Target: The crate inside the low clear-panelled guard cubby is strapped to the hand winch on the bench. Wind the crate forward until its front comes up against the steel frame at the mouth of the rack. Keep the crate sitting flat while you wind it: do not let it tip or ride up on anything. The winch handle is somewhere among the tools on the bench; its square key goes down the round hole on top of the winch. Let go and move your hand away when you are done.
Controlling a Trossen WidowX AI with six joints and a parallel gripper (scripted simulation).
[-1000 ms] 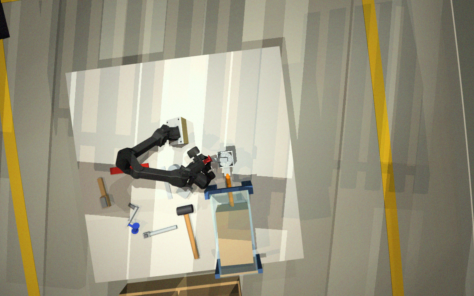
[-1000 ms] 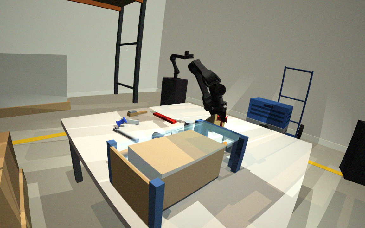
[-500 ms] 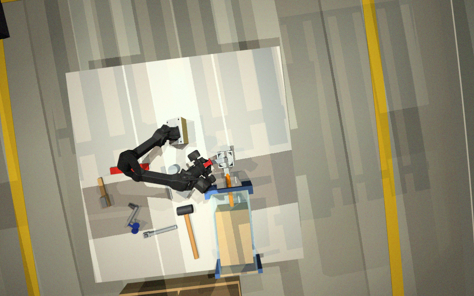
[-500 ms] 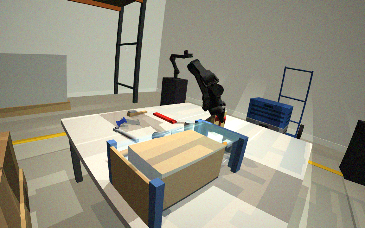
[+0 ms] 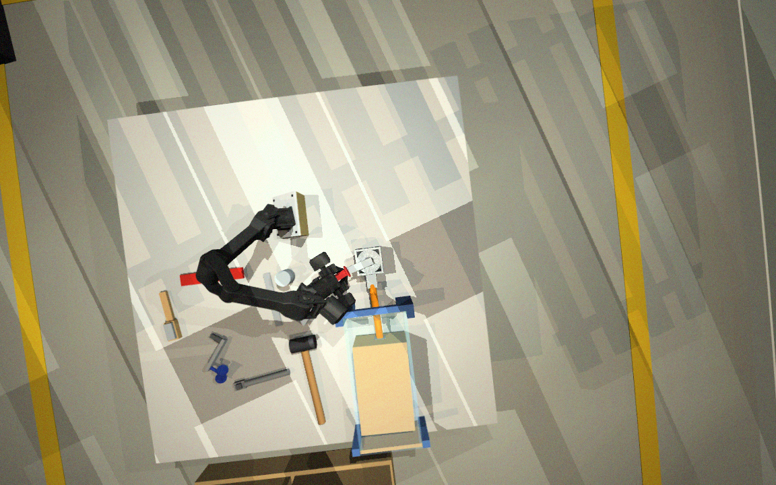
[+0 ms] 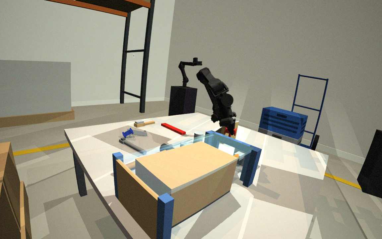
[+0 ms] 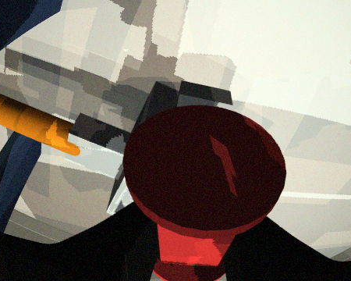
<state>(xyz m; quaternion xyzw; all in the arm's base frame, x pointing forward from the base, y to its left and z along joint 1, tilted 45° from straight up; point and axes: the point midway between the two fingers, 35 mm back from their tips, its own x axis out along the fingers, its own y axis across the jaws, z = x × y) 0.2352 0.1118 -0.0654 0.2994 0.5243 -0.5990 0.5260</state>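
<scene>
The red-knobbed winch handle is 2 cm to the left of my gripper tip and 3 cm below it. The rest, counted from my gripper tip: grey block: 11 cm ahead, 20 cm to the right, 12 cm below; then winch: 3 cm behind, 8 cm to the left, 10 cm below; then red knob: 1 cm to the right.
</scene>
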